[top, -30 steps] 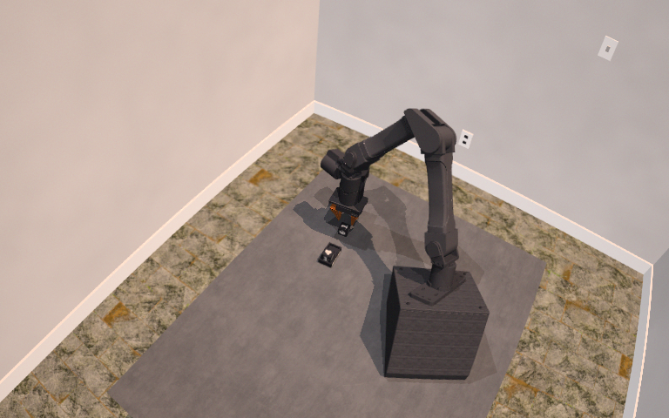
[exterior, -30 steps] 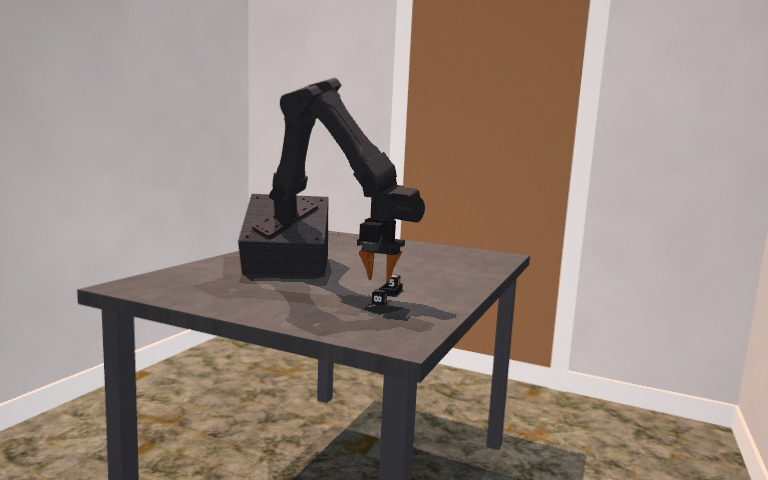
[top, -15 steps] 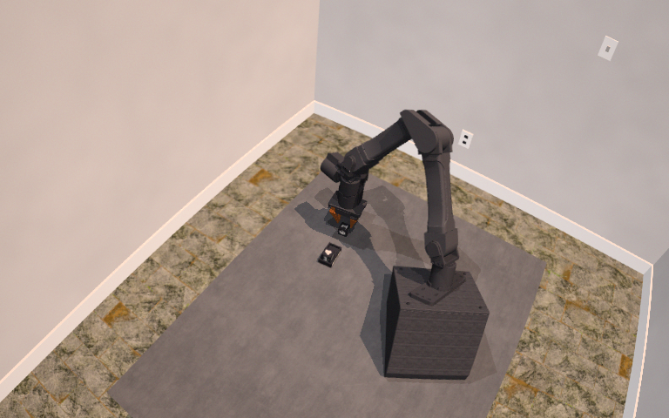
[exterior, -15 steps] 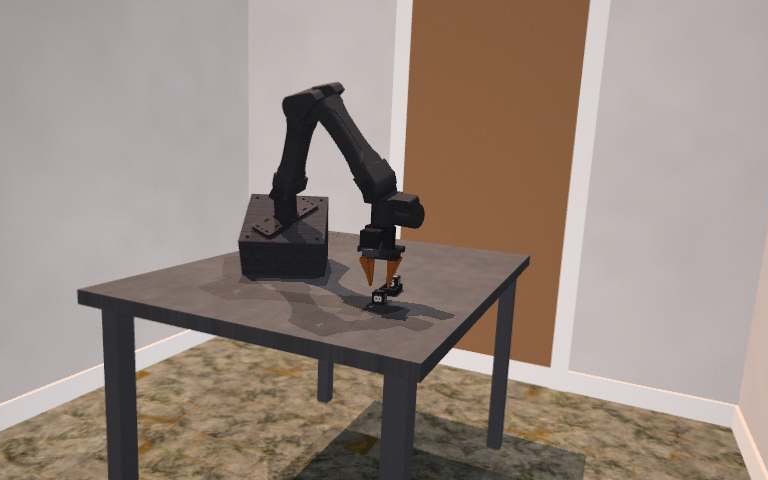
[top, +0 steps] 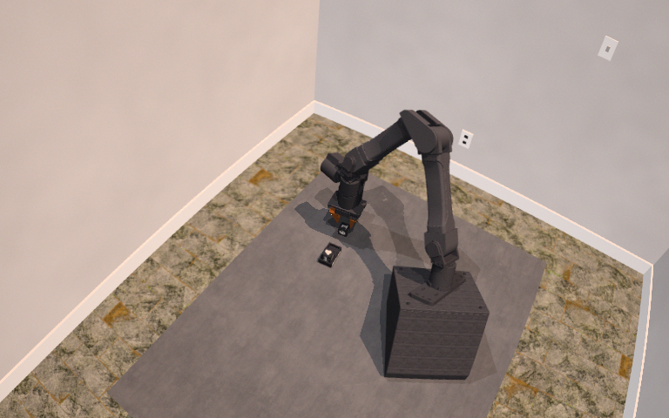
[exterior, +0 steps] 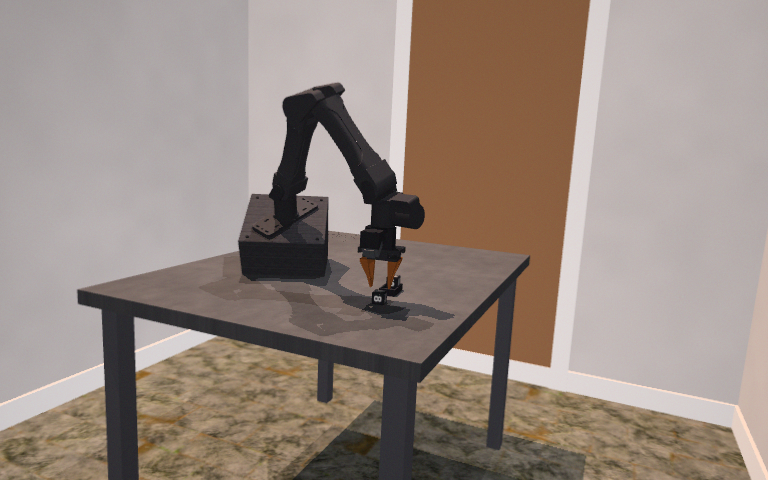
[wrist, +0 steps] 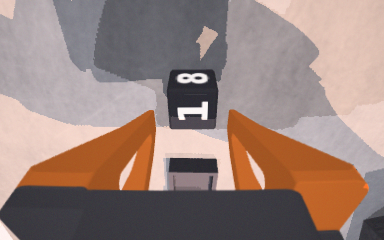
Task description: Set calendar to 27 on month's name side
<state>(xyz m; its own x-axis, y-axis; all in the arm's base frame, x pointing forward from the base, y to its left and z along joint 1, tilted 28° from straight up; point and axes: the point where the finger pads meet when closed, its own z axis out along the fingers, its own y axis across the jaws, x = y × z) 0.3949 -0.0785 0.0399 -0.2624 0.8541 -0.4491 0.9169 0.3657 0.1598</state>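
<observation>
My gripper is now 30 mm above the black digit cube. Also, from my hand: black tray (100 mm to the left, 40 mm below, 30 mm behind); then black cube (120 mm to the left, 30 mm behind, 20 mm below).
</observation>
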